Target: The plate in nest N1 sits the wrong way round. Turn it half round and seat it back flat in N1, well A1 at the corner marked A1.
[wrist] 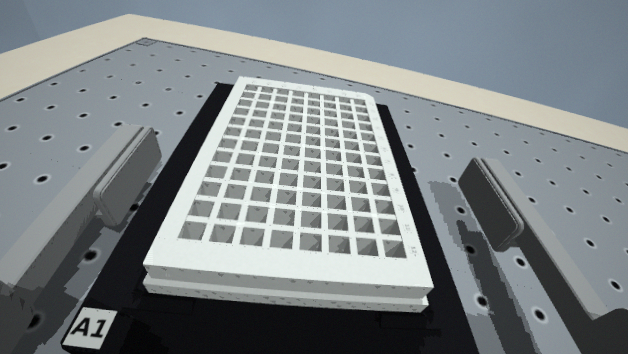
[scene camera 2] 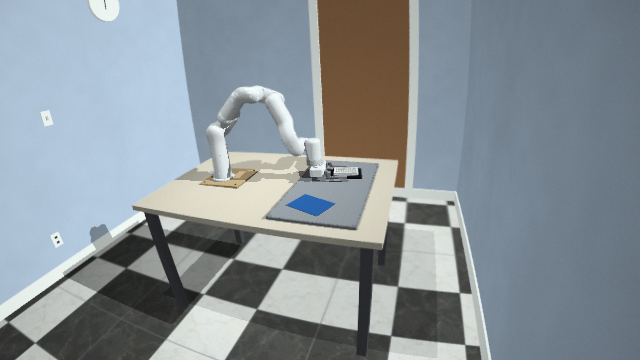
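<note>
The white well plate (scene camera 2: pixel 346 171) (wrist: pixel 300 172) lies in the black nest (scene camera 2: pixel 358 176) (wrist: pixel 280 330). In the wrist view, the number 12 is at its near right and the cut corner at its far right. The nest's white A1 label (wrist: pixel 90 328) is at the near left, diagonally opposite that cut corner. Whether the plate sits fully flat is hard to tell. My gripper (scene camera 2: pixel 345 173) (wrist: pixel 310 190) is open and empty. Its fingers stand either side of the plate, with a gap on both sides, the right one wider beyond the nest's edge.
The grey perforated board (scene camera 2: pixel 345 200) (wrist: pixel 555 190) lies under the nest. A blue square (scene camera 2: pixel 310 205) lies on its near part in the scene view. The wooden table (scene camera 2: pixel 210 200) extends around it. The arm's base stands on a wooden plate (scene camera 2: pixel 245 177) at the left.
</note>
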